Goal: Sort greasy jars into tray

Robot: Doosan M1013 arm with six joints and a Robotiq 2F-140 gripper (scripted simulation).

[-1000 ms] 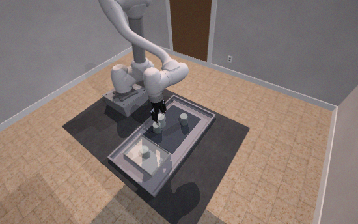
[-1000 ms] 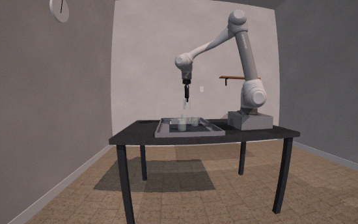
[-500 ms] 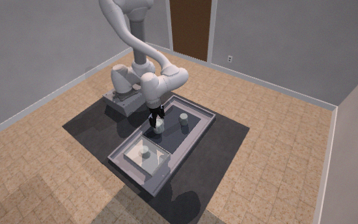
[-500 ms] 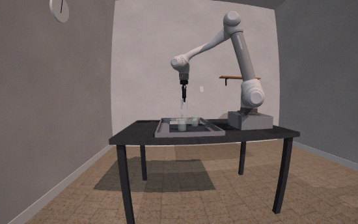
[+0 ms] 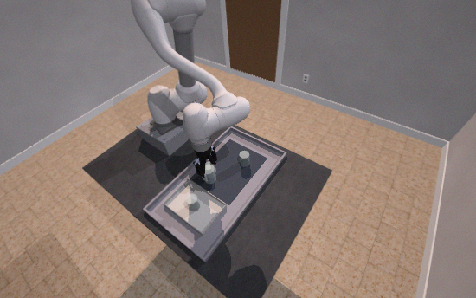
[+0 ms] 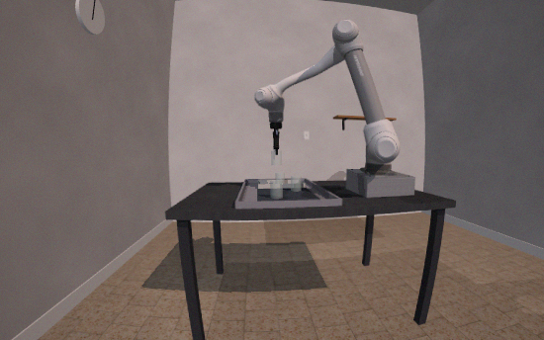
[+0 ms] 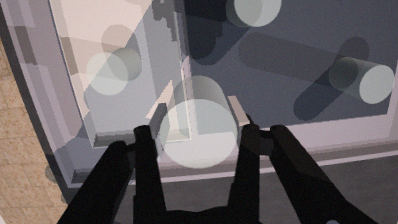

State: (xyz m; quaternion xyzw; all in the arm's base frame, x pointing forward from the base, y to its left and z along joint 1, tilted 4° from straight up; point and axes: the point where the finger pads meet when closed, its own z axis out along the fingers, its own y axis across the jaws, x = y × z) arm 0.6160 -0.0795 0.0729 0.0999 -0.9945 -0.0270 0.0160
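The tray lies 20 cm below my hand, 13 cm to the right of it and 1 cm behind it. Round my hand: dark drying mat (21 cm below, 18 cm to the left, 7 cm behind).
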